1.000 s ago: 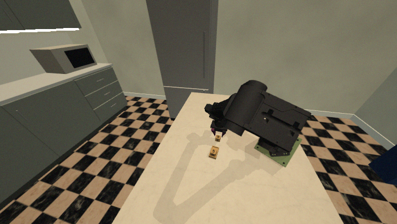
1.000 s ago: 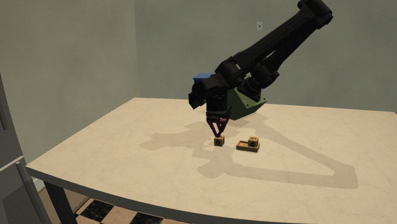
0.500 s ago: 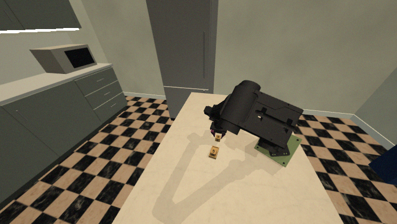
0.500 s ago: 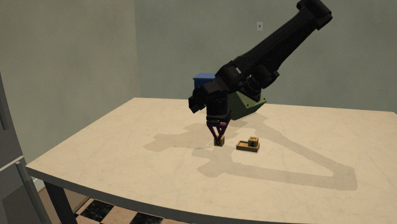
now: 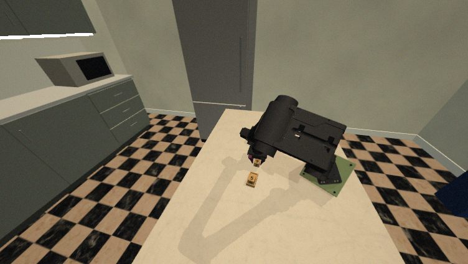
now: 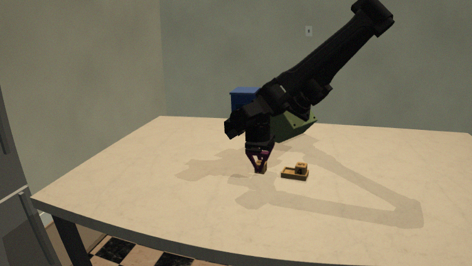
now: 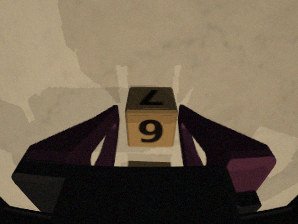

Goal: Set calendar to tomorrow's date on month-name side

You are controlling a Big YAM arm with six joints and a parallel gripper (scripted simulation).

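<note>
My gripper is now right at the cube. From my hand the other things lie so: wooden tray 110 mm to the left, 10 mm below, 10 mm ahead.
</note>
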